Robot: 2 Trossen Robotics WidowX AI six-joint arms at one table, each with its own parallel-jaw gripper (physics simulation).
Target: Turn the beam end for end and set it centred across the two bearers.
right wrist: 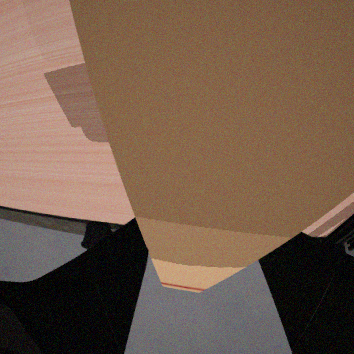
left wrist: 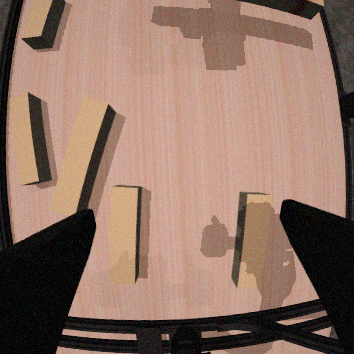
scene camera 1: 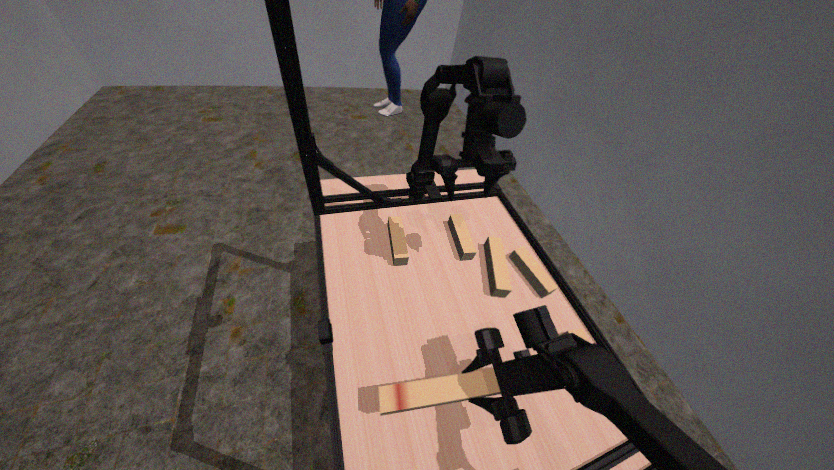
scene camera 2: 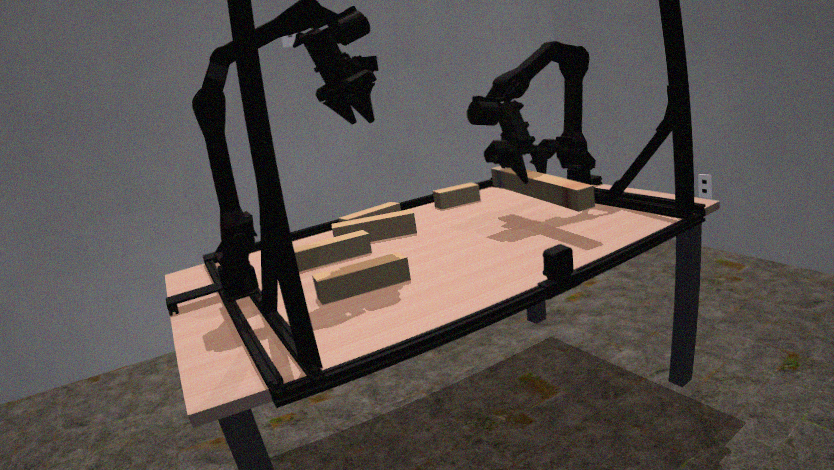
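Pixels of known places: left gripper, fingertip midpoint: point(left wrist: 189, 214) point(scene camera 1: 468, 199) point(scene camera 2: 363, 122); right gripper, fingertip midpoint: point(right wrist: 201, 222) point(scene camera 1: 466, 386) point(scene camera 2: 535, 182); left arm's base, origin of the base link: point(left wrist: 184, 338) point(scene camera 1: 416, 194) point(scene camera 2: 240, 293).
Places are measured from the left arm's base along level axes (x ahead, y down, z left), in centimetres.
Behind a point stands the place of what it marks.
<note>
The pale wooden beam point(scene camera 1: 431, 392) {x 65.4, y -9.4, z -17.7 cm} point(scene camera 2: 551, 188) {x 62.9, y -8.2, z -18.6 cm} point(left wrist: 300, 9) {x 62.2, y -6.4, z -24.0 cm} point(right wrist: 215, 125) is held level above the table, its shadow apart below it. Its red-banded end points left in scene camera 1; its other end is hidden by the arm there. My right gripper point(scene camera 1: 481, 382) {x 66.2, y -8.0, z -10.0 cm} point(scene camera 2: 534, 173) {x 66.2, y -8.0, z -10.0 cm} point(right wrist: 201, 222) {x 66.2, y -8.0, z -10.0 cm} is shut on the beam. My left gripper point(scene camera 2: 362, 121) {x 31.5, y -26.8, z -0.2 cm} point(left wrist: 189, 214) {x 31.5, y -26.8, z -0.2 cm} is open and empty, high above the table. Two roughly parallel blocks, apparently the bearers, lie apart: one block point(scene camera 1: 398, 240) {x 22.7, y -2.5, z -13.0 cm} point(scene camera 2: 361, 283) {x 19.8, y 0.0, z -14.8 cm} point(left wrist: 257, 245) {x 20.4, y -2.5, z -13.2 cm} and another point(scene camera 1: 461, 236) {x 24.8, y -2.5, z 8.3 cm} point(scene camera 2: 332, 251) {x 22.6, y -0.6, z 7.3 cm} point(left wrist: 125, 235) {x 23.5, y -2.5, z 9.0 cm}.
Three similar blocks lie near the far long edge: a long block point(scene camera 1: 496, 265) {x 38.2, y -3.1, z 14.6 cm} point(scene camera 2: 376, 226) {x 36.7, y -1.5, z 13.9 cm} point(left wrist: 82, 155) {x 37.1, y -3.1, z 15.3 cm}, a slanted block point(scene camera 1: 532, 272) {x 42.7, y -2.3, z 26.0 cm} point(left wrist: 30, 140) {x 40.6, y -2.5, z 25.9 cm} and a short block point(scene camera 2: 456, 196) {x 66.6, y -0.8, z 24.5 cm} point(left wrist: 45, 22) {x 65.0, y -2.5, z 24.7 cm}. A black frame rail point(scene camera 2: 443, 333) {x 21.9, y 2.2, z -38.0 cm} borders the table, with upright posts point(scene camera 2: 265, 175) {x 2.2, y -24.9, z -38.0 cm} point(scene camera 2: 679, 116) {x 87.7, y -20.9, z -36.2 cm}.
</note>
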